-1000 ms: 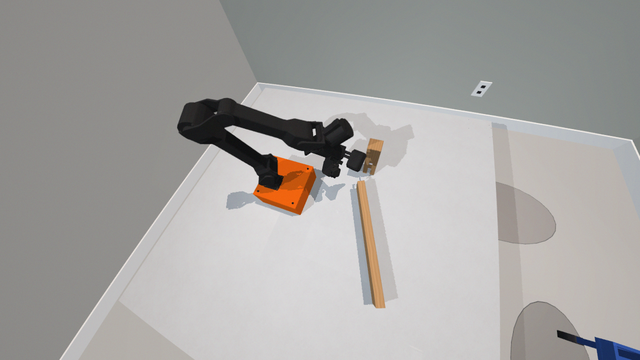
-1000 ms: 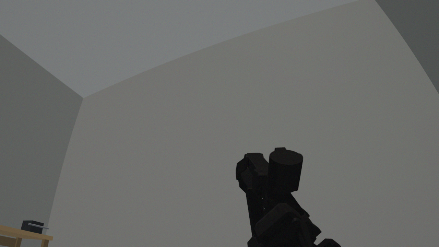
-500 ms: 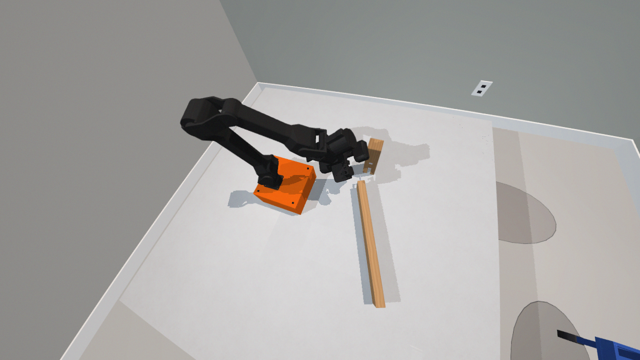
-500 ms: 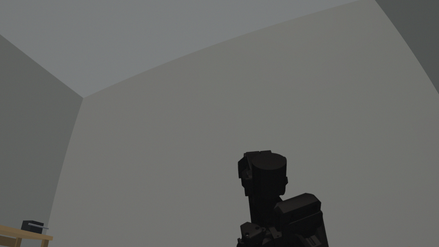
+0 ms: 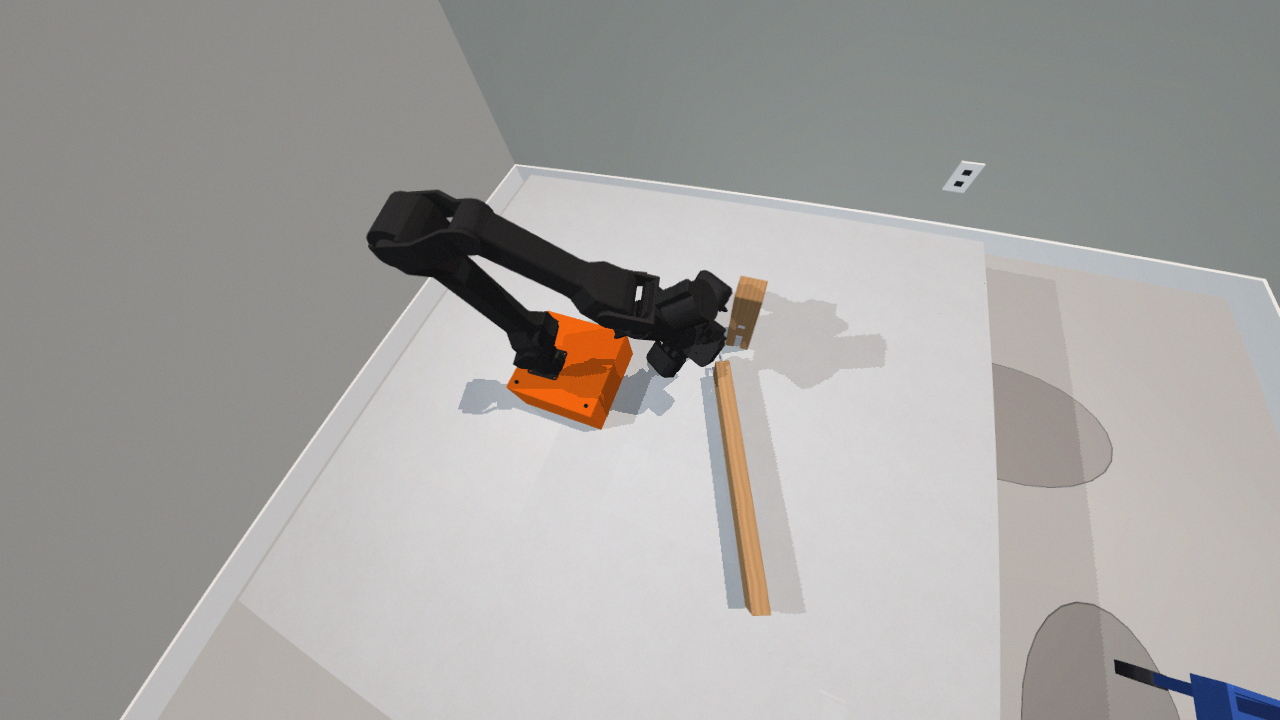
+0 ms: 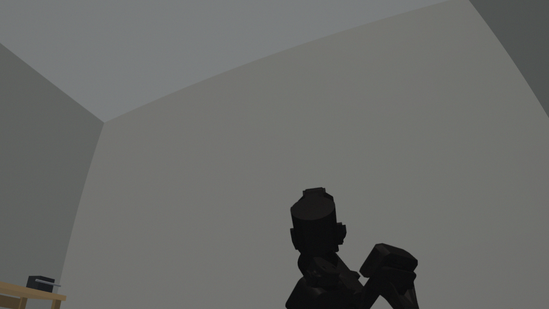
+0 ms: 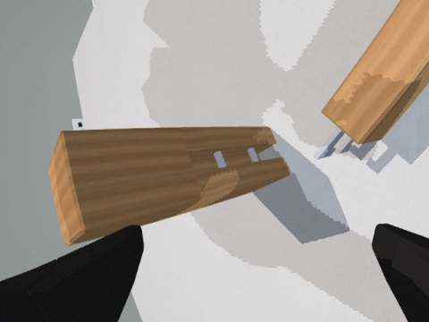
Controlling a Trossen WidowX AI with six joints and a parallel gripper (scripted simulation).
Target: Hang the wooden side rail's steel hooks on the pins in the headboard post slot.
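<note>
My gripper tip is 5 cm short of the headboard post, 7 cm to the right of it and 5 cm above it.
</note>
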